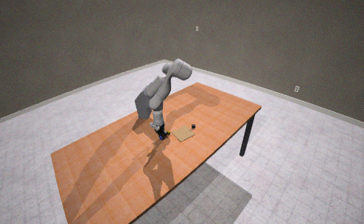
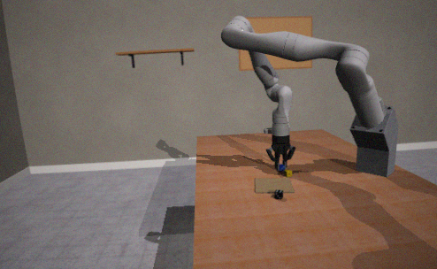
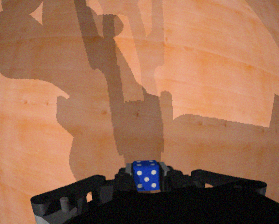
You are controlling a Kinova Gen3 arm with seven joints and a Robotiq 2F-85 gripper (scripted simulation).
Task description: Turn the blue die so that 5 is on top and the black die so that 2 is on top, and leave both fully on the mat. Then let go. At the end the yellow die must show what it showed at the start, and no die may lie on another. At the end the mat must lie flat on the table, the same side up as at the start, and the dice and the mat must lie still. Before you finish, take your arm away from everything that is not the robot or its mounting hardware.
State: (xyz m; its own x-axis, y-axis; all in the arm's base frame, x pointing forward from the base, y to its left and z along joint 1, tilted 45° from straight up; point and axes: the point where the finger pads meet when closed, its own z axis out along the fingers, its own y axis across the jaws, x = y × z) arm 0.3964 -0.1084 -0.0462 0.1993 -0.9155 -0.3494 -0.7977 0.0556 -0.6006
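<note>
Now: the tan mat 17 cm to the left of my hand, 6 cm ahead of it and 2 cm below it. The rest, counted from my hand: blue die (1 cm below); yellow die (7 cm to the left, 2 cm behind, 1 cm below); black die (28 cm to the left, 6 cm ahead, 1 cm below).
</note>
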